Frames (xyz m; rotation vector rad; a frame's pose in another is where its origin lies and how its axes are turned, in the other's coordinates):
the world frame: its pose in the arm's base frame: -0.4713 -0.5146 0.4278 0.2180 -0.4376 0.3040
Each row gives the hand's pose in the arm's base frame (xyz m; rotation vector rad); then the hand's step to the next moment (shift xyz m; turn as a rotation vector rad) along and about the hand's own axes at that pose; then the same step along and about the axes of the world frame.
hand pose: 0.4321 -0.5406 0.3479 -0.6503 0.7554 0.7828
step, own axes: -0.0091 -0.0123 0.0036 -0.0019 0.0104 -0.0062
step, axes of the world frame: 0.0094 -0.0075 0.0101 -0.0117 0.0035 0.0004
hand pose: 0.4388 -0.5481 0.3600 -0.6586 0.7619 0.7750
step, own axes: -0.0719 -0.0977 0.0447 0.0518 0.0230 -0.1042
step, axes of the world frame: 0.0868 -0.0478 0.0830 -0.0837 -0.0486 -0.0685
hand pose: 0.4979 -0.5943 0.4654 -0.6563 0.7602 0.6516
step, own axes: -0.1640 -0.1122 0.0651 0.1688 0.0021 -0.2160
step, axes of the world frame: 0.0854 -0.0421 0.1862 -0.1336 -0.1382 -0.1954
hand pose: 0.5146 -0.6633 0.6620 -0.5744 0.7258 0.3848
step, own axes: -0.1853 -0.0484 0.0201 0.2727 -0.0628 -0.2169
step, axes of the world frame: -0.0200 0.0072 0.1914 -0.0755 -0.2154 -0.2707
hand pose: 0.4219 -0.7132 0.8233 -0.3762 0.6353 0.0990
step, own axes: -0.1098 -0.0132 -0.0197 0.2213 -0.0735 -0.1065
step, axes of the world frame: -0.0627 0.0242 0.0900 0.0036 -0.1764 -0.1860
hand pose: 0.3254 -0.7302 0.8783 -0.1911 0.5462 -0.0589
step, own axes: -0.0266 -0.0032 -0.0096 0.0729 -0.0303 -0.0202
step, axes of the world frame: -0.0216 0.0084 0.0165 0.0131 -0.0620 -0.0512
